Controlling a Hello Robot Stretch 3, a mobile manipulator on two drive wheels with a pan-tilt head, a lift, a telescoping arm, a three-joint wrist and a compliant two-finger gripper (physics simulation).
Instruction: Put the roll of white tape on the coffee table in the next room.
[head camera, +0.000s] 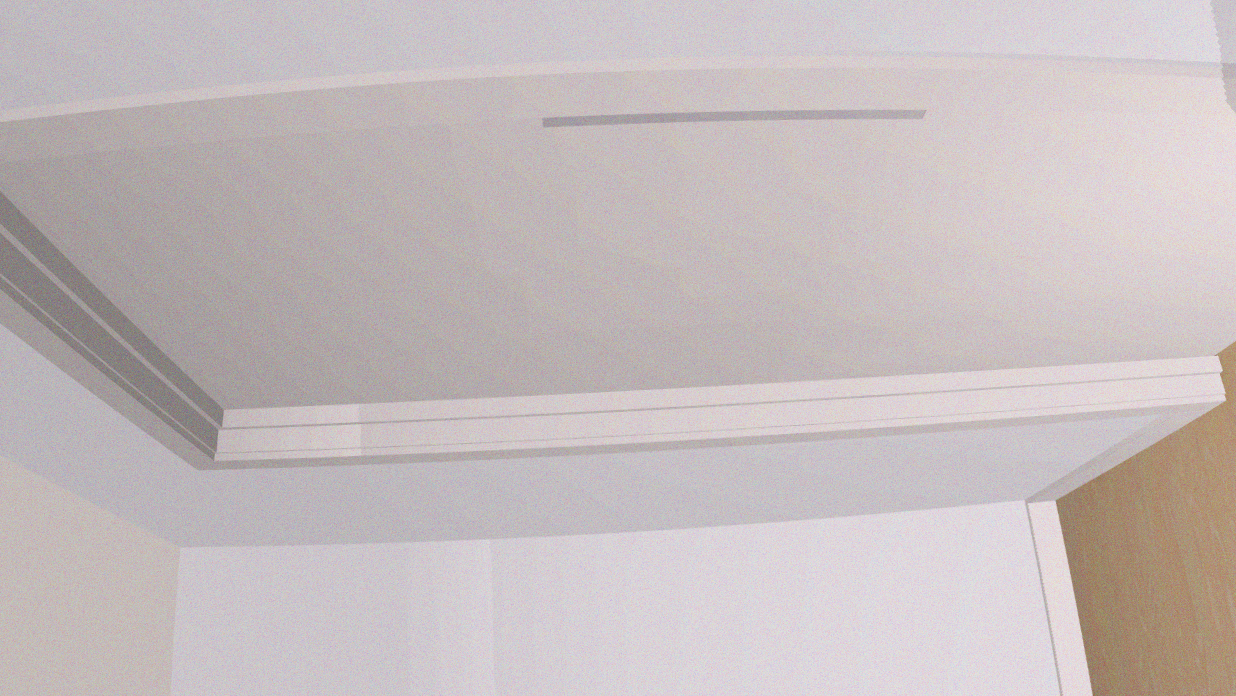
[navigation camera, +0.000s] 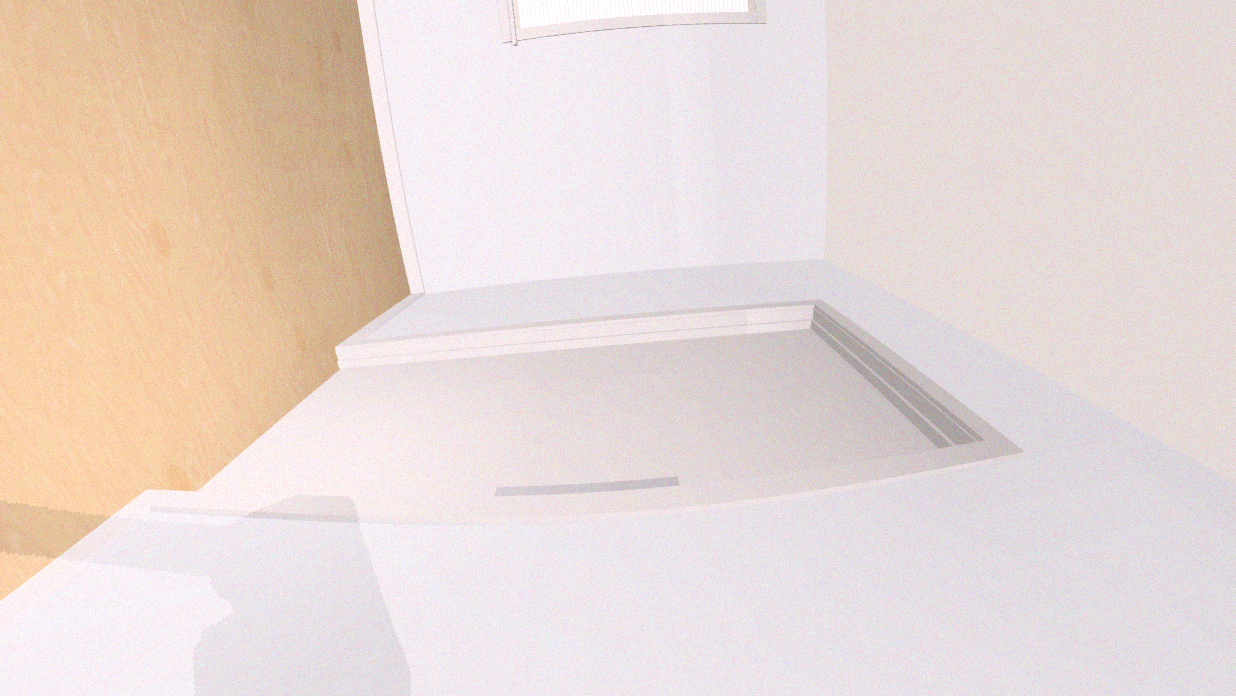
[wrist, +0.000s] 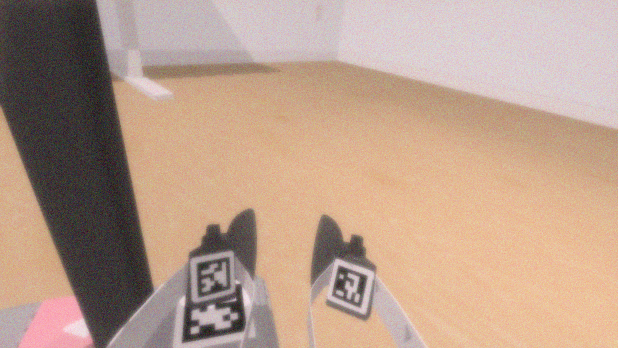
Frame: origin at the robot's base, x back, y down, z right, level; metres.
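Where they show: gripper, fingertip midpoint: (wrist: 285, 236).
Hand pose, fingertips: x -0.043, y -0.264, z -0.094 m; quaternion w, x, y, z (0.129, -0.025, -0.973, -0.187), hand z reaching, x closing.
Note:
After its pixels a point has its place.
My gripper (wrist: 285, 236) @(x -0.043, y -0.264, z -0.094 m) is open in the wrist view, its two dark fingertips standing apart with wooden floor showing between them. No thing is between the fingers. The roll of white tape does not show in these views. The coffee table does not show in them either.
A door (head camera: 657, 259) @(x -1.258, y -1.207, z 0.016 m) (navigation camera: 605, 415) @(x -1.245, y -1.179, z 0.023 m) in a white frame shows in the head and navigation views, which are turned on their side. A window (navigation camera: 635, 10) @(x -1.734, y -1.439, z -1.882 m) is at the navigation view's top. A white leg with a foot (wrist: 150, 87) stands on the wooden floor (wrist: 400, 165) @(x -0.549, y 0.000, z -0.661 m) near a wall (wrist: 490, 45) @(x -1.825, y -0.328, z -1.723 m).

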